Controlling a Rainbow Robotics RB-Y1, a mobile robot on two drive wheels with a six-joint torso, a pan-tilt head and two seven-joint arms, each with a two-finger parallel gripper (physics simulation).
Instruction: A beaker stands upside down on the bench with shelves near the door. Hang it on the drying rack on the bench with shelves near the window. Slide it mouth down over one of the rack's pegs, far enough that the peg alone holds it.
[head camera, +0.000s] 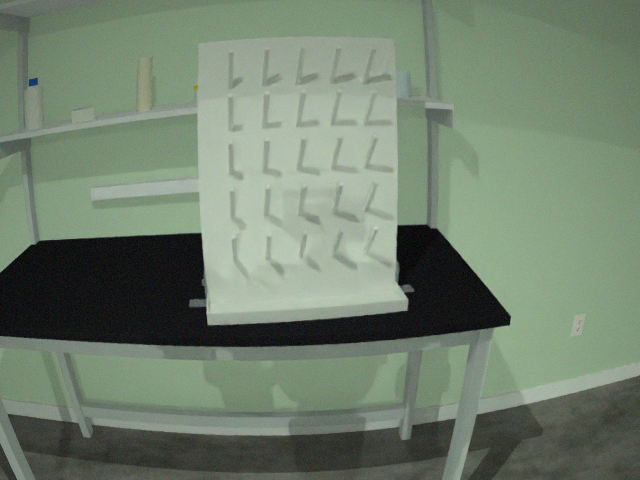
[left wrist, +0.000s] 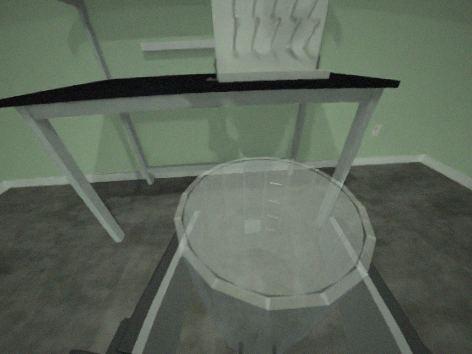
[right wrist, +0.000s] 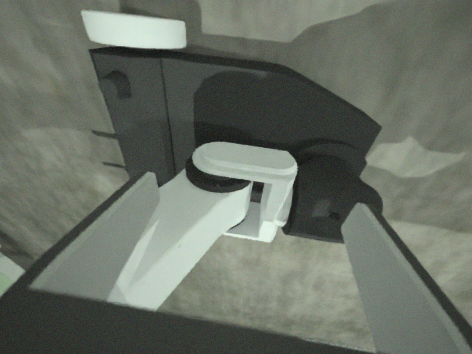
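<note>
The white drying rack stands on the black-topped bench, facing me. It has several rows of pegs with free ends tilted upward, and no vessel shows on them. In the left wrist view, my left gripper is shut on the clear beaker, with one finger on each side. The beaker's round end faces the camera; I cannot tell whether it is mouth or base. It is in front of the bench, apart from the rack. My right gripper is open and empty. Neither gripper shows in the head view.
A shelf behind the bench bears a blue-capped bottle, a small box and a beige cylinder. Bench legs stand at its front corners. My dark base lies below the right gripper.
</note>
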